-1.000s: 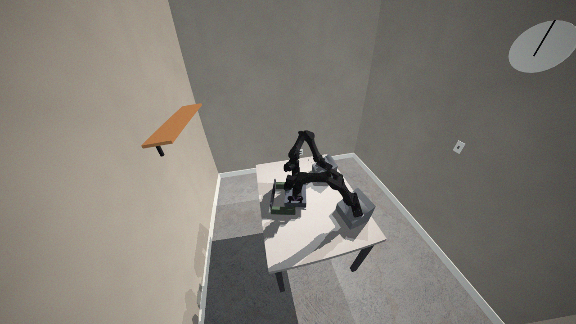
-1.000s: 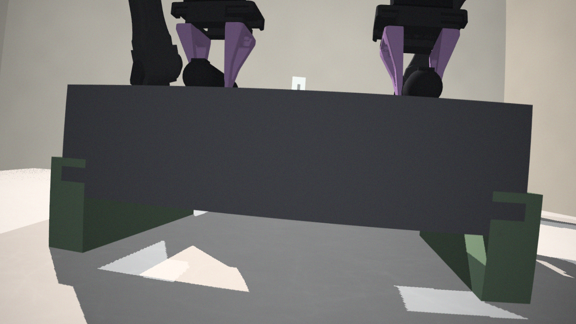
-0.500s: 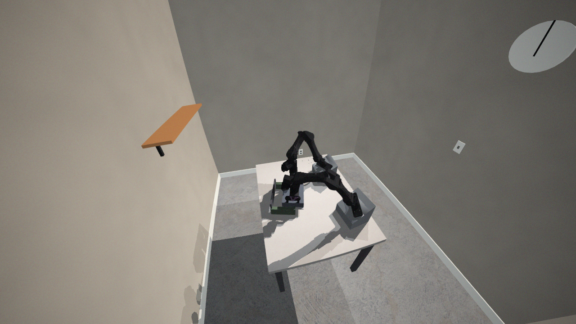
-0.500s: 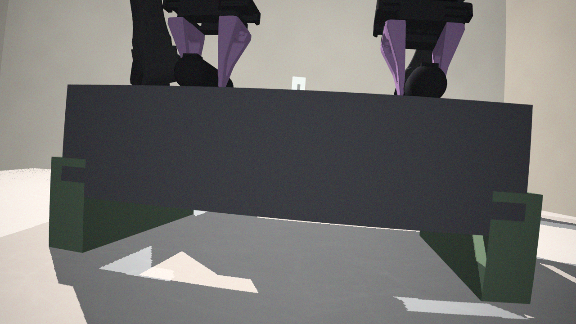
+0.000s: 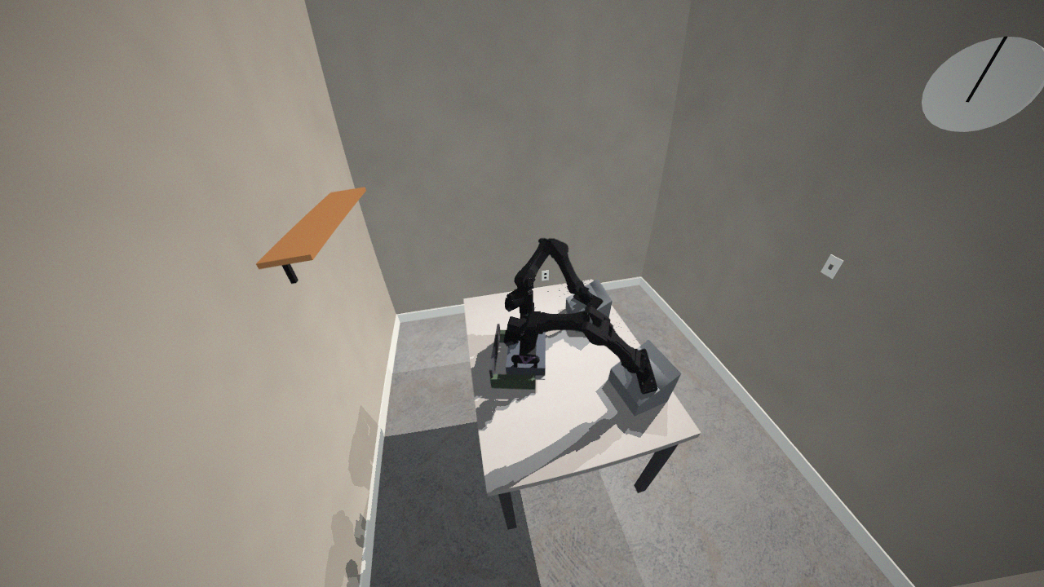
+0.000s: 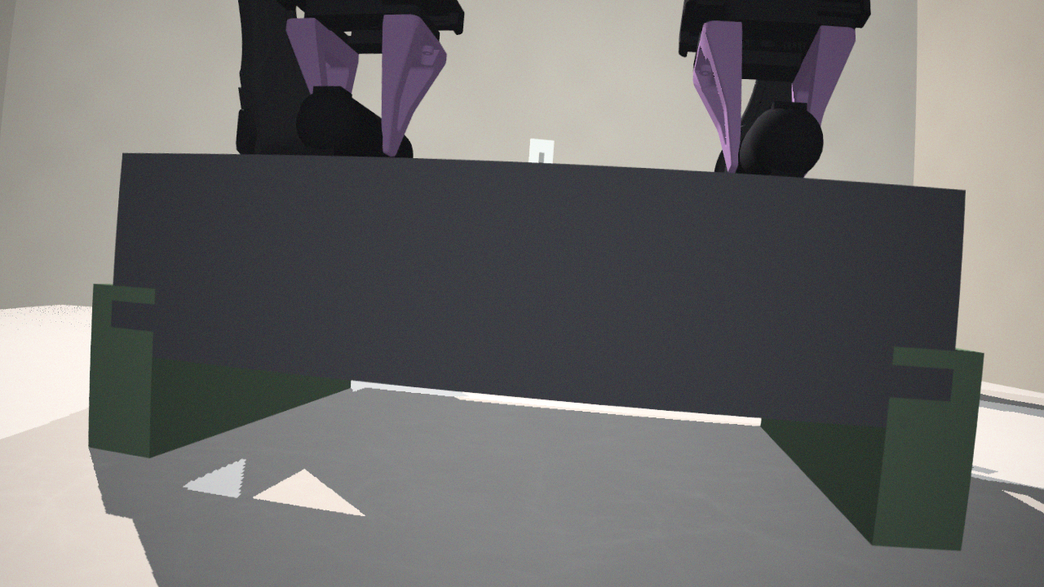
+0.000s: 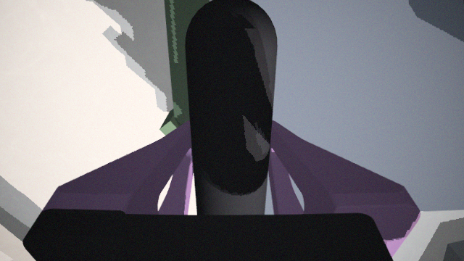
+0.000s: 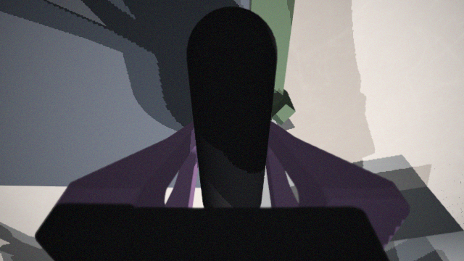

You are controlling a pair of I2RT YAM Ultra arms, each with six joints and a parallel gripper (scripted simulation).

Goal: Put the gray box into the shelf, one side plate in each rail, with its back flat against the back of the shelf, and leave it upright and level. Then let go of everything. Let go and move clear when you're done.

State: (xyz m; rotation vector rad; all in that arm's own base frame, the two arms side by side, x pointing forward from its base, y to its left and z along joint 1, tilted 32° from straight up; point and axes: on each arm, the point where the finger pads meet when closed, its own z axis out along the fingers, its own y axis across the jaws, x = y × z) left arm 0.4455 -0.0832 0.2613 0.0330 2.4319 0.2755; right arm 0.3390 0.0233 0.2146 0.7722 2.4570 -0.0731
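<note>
The gray box lies 40 mm behind my left hand, 110 mm to the right of it and 50 mm below it. From my left hand the other things lie so: dark panel (100 mm ahead, 160 mm to the right, 80 mm below).
The gray box is 11 cm to the left of my right hand, 5 cm below it and 4 cm ahead of it. Round my right hand: dark panel 19 cm ahead, 8 cm below, 6 cm to the left.
</note>
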